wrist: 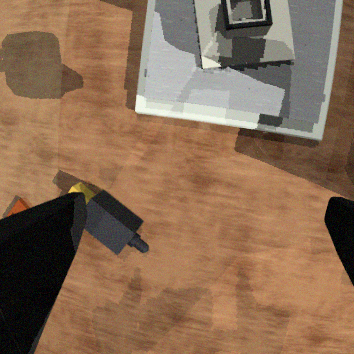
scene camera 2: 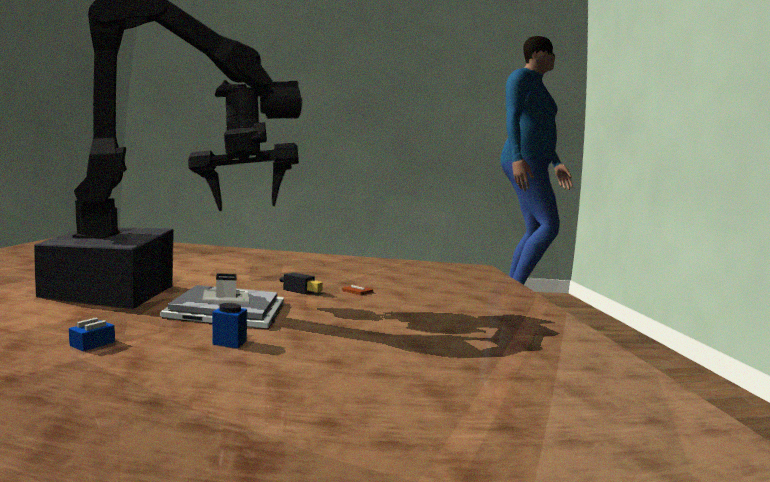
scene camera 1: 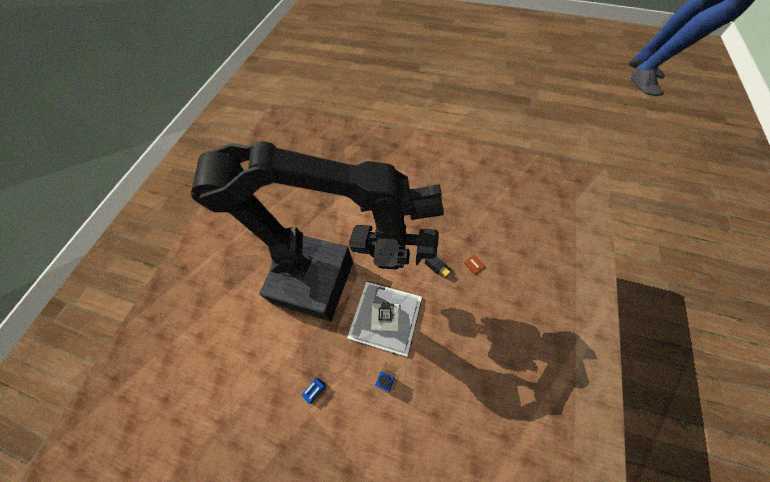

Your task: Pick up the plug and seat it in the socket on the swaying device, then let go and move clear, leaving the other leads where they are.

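The plug, a black block [scene camera 1: 435, 264] [scene camera 2: 297, 282] [wrist: 114, 221] with a yellow nose and a short stub, lies on its side on the table. The device is a stacked grey and white plate [scene camera 1: 406, 311] [scene camera 2: 262, 299] [wrist: 210, 114]. On it stands the upright square socket [scene camera 2: 226, 287] [wrist: 250, 25] with a black rim. My gripper [scene camera 2: 247, 208] [wrist: 209, 207] is open and empty, high above the table. In the wrist view the plug lies beside the left fingertip, which overlaps the view of its yellow nose; the socket is cut off at the top edge.
An orange flat block [scene camera 1: 474, 264] [scene camera 2: 357, 289] [wrist: 19, 206] lies beyond the plug's yellow nose. A blue block with white strips [scene camera 1: 313, 391] [scene camera 2: 92, 335] and a blue box with a dark round top [scene camera 1: 384, 381] [scene camera 2: 229, 327] stand on the device's other side. A person [scene camera 2: 531, 130] stands beyond the table.
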